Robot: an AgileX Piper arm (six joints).
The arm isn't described. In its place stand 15 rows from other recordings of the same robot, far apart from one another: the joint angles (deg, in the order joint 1, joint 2, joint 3, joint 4, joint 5, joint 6), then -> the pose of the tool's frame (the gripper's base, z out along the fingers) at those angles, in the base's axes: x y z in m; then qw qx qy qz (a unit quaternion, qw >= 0).
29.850 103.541 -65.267 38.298 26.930 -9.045 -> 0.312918, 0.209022, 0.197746, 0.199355, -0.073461, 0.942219, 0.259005
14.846 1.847 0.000 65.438 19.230 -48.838 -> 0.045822, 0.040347, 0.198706, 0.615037, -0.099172, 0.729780, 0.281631
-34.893 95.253 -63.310 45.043 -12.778 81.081 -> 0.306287, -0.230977, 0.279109, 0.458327, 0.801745, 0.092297, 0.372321
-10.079 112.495 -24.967 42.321 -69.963 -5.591 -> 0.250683, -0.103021, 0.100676, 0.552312, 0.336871, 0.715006, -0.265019
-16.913 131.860 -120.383 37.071 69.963 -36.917 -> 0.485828, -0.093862, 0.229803, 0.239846, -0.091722, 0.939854, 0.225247
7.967 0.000 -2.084 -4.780 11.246 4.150 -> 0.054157, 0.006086, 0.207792, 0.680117, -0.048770, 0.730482, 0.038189
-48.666 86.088 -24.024 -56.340 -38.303 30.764 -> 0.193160, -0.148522, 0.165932, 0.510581, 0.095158, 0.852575, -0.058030
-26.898 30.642 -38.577 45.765 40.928 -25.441 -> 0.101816, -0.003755, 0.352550, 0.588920, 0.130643, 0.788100, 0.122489
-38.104 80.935 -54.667 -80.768 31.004 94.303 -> 0.211640, -0.224767, 0.302171, 0.450545, 0.491026, 0.672961, -0.320976
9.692 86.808 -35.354 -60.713 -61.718 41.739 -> 0.254010, 0.114288, 0.236251, 0.583220, -0.335077, 0.641143, 0.369477
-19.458 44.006 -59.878 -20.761 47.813 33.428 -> 0.114366, -0.065753, 0.419691, 0.532069, 0.343520, 0.765559, -0.113211
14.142 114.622 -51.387 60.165 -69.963 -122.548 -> 0.363350, 0.015072, 0.157887, 0.259531, -0.332837, 0.641767, -0.640311
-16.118 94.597 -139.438 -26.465 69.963 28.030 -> 0.262880, -0.115624, 0.581672, 0.577417, 0.354442, 0.717400, -0.162166
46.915 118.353 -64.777 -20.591 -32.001 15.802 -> 0.285014, 0.329561, 0.151695, 0.509874, -0.383132, 0.712091, 0.293537
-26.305 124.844 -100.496 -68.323 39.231 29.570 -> 0.421271, -0.267911, 0.226945, 0.237035, 0.088220, 0.854845, -0.453068
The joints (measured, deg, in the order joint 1, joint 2, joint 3, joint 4, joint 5, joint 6), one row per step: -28.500 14.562 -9.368 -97.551 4.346 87.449; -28.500 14.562 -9.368 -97.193 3.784 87.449; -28.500 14.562 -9.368 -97.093 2.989 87.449; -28.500 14.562 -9.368 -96.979 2.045 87.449; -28.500 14.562 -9.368 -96.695 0.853 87.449; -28.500 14.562 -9.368 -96.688 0.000 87.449; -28.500 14.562 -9.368 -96.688 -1.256 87.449; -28.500 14.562 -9.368 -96.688 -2.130 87.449; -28.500 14.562 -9.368 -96.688 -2.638 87.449; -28.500 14.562 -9.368 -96.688 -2.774 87.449; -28.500 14.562 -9.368 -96.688 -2.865 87.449; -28.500 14.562 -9.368 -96.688 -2.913 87.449; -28.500 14.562 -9.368 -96.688 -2.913 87.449; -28.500 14.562 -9.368 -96.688 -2.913 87.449; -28.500 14.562 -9.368 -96.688 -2.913 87.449; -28.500 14.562 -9.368 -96.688 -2.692 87.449
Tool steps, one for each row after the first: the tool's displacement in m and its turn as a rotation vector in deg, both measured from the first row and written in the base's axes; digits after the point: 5 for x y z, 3 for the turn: 0.00047 0.00074 -0.00015 0.351 -0.108 0.556; 0.00114 0.00180 -0.00032 0.489 -0.069 1.344; 0.00190 0.00308 -0.00051 0.648 -0.021 2.281; 0.00284 0.00471 -0.00075 0.969 -0.033 3.463; 0.00349 0.00588 -0.00091 1.028 0.055 4.310; 0.00441 0.00764 -0.00114 1.106 0.190 5.556; 0.00504 0.00887 -0.00130 1.160 0.283 6.423; 0.00539 0.00959 -0.00139 1.192 0.338 6.927; 0.00548 0.00978 -0.00142 1.200 0.353 7.062; 0.00554 0.00991 -0.00144 1.206 0.362 7.152; 0.00558 0.00998 -0.00145 1.209 0.368 7.200; 0.00558 0.00998 -0.00145 1.209 0.368 7.200; 0.00558 0.00998 -0.00145 1.209 0.368 7.200; 0.00558 0.00998 -0.00145 1.209 0.368 7.200; 0.00542 0.00966 -0.00140 1.195 0.344 6.981
